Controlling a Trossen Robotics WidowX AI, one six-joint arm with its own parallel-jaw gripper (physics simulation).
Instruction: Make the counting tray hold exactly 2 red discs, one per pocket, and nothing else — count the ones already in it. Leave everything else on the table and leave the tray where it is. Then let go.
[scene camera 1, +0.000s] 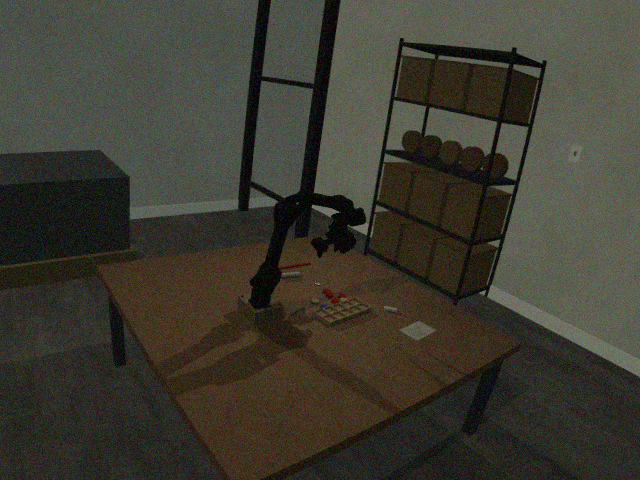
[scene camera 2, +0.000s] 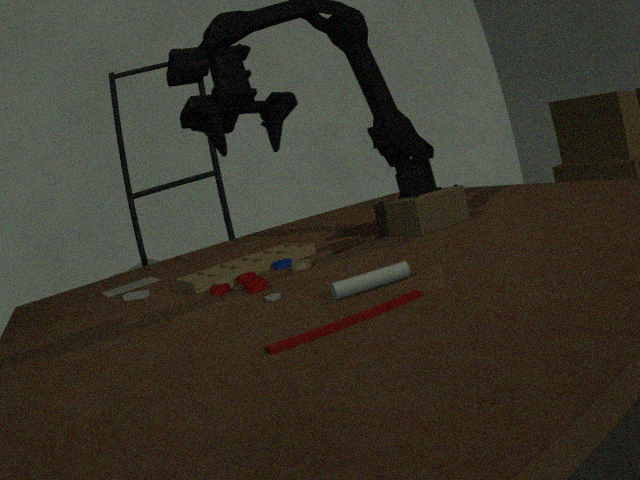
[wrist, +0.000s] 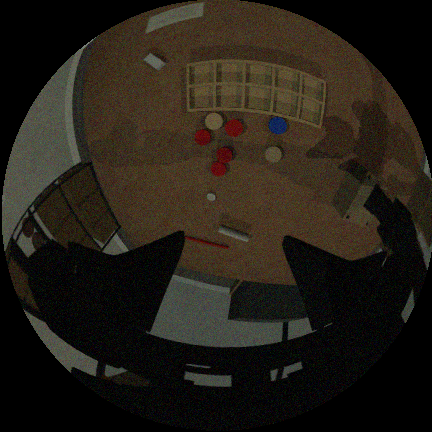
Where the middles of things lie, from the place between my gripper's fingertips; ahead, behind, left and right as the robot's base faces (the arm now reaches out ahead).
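Relative to the wooden counting tray (scene camera 2: 203, 280), my hand is 150 mm to the left, 20 mm short of it and 180 mm above it. The thin red rod (scene camera 2: 322, 331), measured from my hand, is 300 mm to the left, 30 mm ahead and 190 mm below.
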